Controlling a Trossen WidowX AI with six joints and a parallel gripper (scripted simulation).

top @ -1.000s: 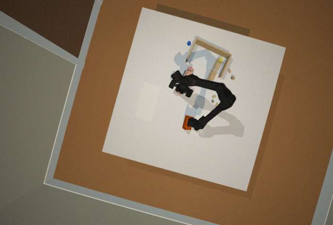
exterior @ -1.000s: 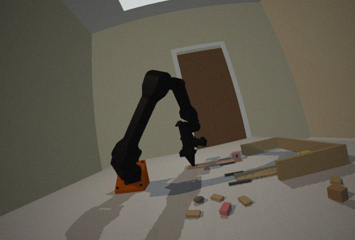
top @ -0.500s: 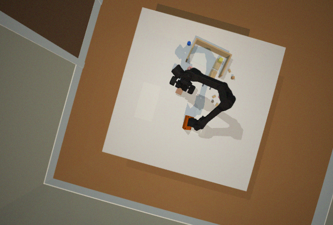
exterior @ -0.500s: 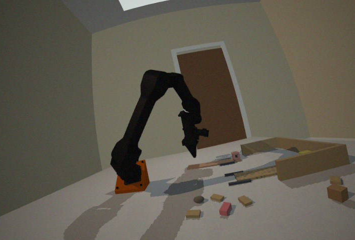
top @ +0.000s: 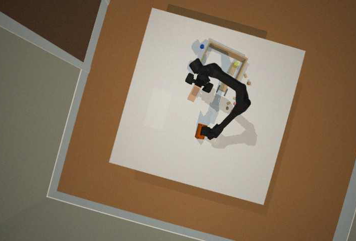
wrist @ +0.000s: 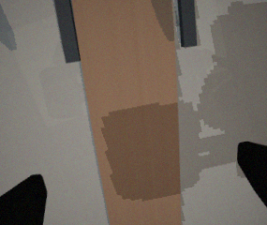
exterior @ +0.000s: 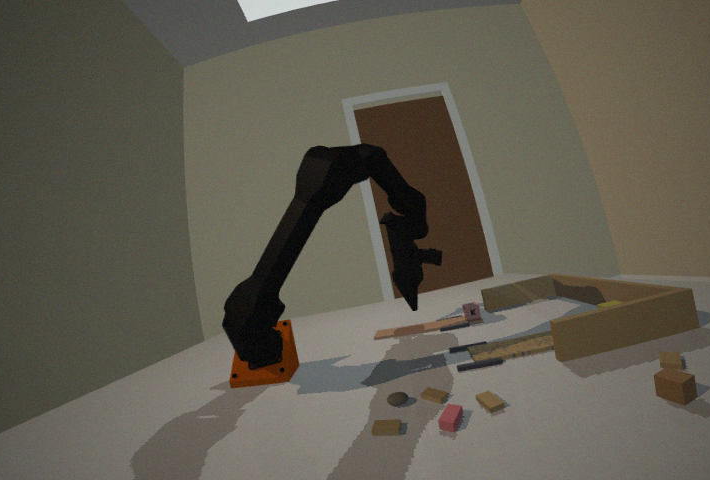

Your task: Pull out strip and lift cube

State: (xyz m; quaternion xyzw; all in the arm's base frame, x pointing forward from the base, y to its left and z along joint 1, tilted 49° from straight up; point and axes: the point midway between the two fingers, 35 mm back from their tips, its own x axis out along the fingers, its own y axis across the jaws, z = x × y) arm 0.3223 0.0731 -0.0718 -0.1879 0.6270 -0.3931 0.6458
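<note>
Now: gripper tip 120 mm short of the labelled cube, 30 mm to the left of it and 30 mm above it. The rest, counted from my gripper tip: dark pebble: 270 mm to the right, 110 mm behind, 50 mm below; then brown cube: 410 mm to the right, 110 mm ahead, 50 mm below; then pink block: 330 mm to the right, 70 mm behind, 50 mm below.
</note>
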